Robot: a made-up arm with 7 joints.
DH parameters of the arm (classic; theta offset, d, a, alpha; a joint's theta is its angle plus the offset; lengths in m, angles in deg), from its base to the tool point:
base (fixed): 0 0 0 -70
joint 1: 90 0 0 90
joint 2: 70 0 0 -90
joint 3: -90 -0.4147 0.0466 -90
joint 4: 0 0 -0.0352 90
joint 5: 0 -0.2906 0 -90
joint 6: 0 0 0 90
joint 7: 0 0 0 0
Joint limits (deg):
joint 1: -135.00..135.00
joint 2: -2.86..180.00
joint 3: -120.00..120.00
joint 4: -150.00..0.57
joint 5: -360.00..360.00
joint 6: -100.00..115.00
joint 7: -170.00..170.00
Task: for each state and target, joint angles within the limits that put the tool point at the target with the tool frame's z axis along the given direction. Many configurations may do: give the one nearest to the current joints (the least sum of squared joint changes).
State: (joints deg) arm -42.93 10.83 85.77 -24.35 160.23 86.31 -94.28
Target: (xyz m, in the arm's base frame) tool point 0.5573 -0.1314 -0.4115 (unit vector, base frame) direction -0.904 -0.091 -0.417
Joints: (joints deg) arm -58.16 -2.71 67.15 0.40 141.93 63.89 -94.28
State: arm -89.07 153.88 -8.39 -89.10 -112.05 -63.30 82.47
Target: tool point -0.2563 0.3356 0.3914 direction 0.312 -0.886 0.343
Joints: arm -85.45 168.72 -46.08 -86.26 -127.00 -93.90 82.47
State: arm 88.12 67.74 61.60 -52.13 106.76 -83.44 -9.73
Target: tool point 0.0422 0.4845 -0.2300 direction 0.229 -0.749 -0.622
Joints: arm 42.80 53.47 31.14 -96.36 116.19 -87.92 -9.73
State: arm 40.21 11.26 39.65 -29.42 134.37 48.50 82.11
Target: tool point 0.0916 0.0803 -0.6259 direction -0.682 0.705 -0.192
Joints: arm 20.02 2.26 6.67 -66.40 123.84 78.24 82.11
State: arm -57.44 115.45 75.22 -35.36 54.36 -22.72 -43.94
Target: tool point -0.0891 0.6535 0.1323 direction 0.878 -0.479 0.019
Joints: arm -28.49 86.90 120.00 -51.26 64.78 -36.41 -43.94
